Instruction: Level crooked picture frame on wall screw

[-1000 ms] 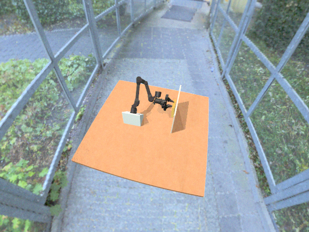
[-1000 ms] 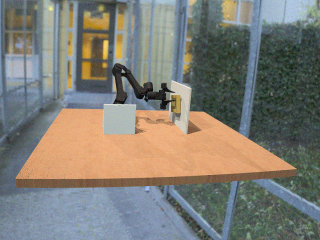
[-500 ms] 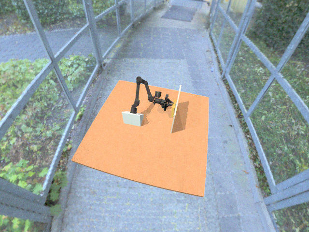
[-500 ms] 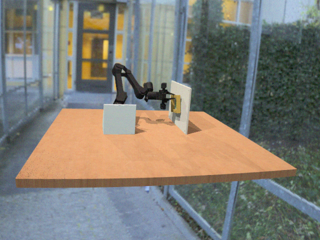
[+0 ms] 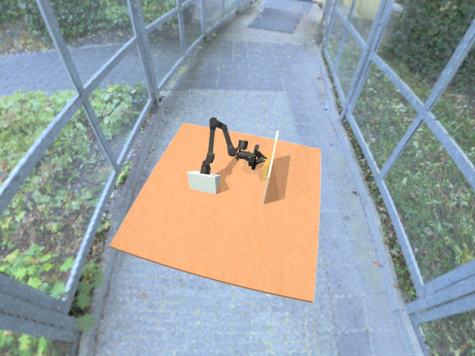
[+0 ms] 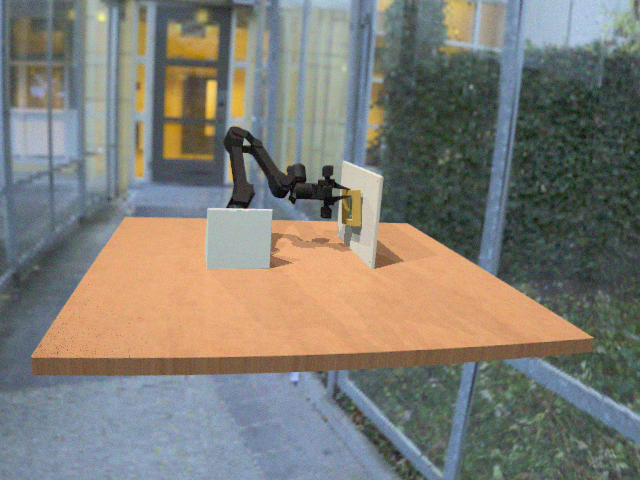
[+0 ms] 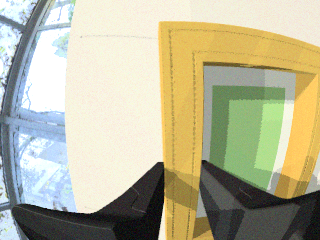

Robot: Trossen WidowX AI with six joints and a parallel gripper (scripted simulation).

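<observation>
My gripper tip is 5 cm above the picture frame, 1 cm to the left of it and 1 cm short of it.
</observation>
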